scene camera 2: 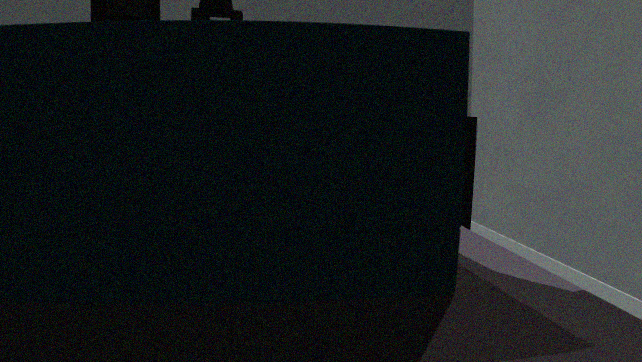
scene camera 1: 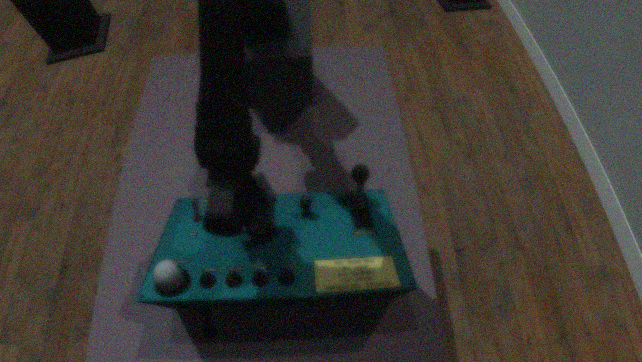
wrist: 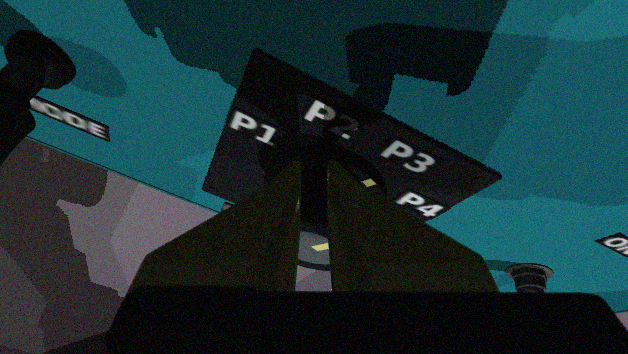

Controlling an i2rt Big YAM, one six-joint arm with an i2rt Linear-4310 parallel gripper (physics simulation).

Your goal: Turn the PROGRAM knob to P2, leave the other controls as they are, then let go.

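Seen in the pictures: gripper, between the fingertips: [wrist: 314, 175]; arm's base, origin of its link: [scene camera 1: 265, 23].
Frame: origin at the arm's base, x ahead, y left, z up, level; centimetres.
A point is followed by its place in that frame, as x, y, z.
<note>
The PROGRAM knob [wrist: 314, 200] @[45.1, -11.2, -11.4] is black with a pale cap and a yellow line. It stands on a dark plate [wrist: 232, 165] @[43.6, -7.7, -14.9] marked P1 to P4. The yellow mark at its base points towards P4. My gripper [wrist: 314, 175] @[45.9, -10.9, -11.7] [scene camera 1: 259, 227] @[45.9, -10.9, -11.7] is shut, with a narrow gap between the fingertips and nothing held. Its fingers overlap the knob in the wrist view and hide both its sides; contact cannot be told. In scene camera 1 the arm and gripper cover the knob. In scene camera 2 the knob does not show.
The teal panel [scene camera 1: 325, 240] @[54.0, 2.0, -10.9] carries a black lever [scene camera 1: 360, 175] @[43.1, 12.3, -7.7], a small knob [scene camera 1: 306, 205] @[45.9, 0.0, -10.6], a white dome [scene camera 1: 167, 272] @[55.6, -26.4, -2.4], several dark buttons and a yellow label [scene camera 1: 357, 274] @[62.6, 5.6, -7.0]. In the wrist view, a black control [wrist: 40, 60] @[46.7, -0.7, -13.4] is at left and a small post [wrist: 529, 277] @[42.2, -23.3, -13.7] at right.
</note>
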